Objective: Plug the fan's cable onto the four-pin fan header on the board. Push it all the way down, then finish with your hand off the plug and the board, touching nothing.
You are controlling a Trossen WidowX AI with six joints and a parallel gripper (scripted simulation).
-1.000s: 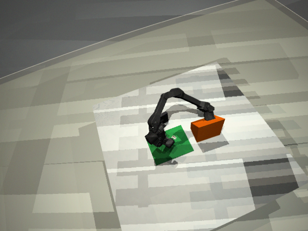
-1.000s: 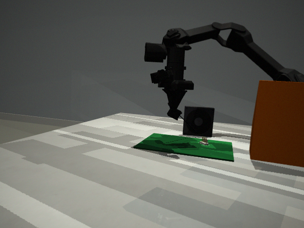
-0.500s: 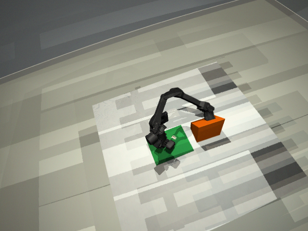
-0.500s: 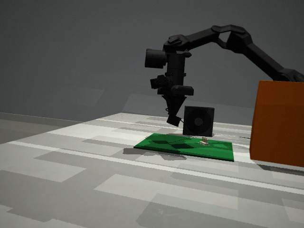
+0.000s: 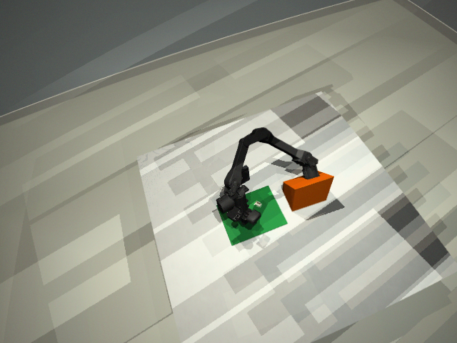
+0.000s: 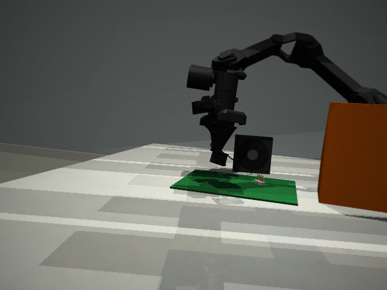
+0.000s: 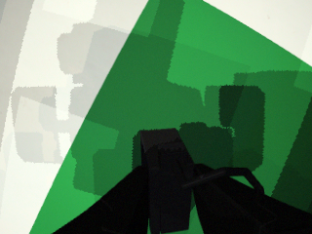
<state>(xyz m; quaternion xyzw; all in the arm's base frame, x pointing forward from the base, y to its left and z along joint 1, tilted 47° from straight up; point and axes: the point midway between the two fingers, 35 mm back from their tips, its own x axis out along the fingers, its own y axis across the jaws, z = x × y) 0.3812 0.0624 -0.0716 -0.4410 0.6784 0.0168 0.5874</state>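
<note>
Now: gripper tip 5 cm past the green board, 6 cm to the left of it and 10 cm above it. Also, from my gripper tip: four-pin fan header (10 cm behind, 10 cm to the right, 9 cm below); black fan plug (1 cm behind, 1 cm below).
</note>
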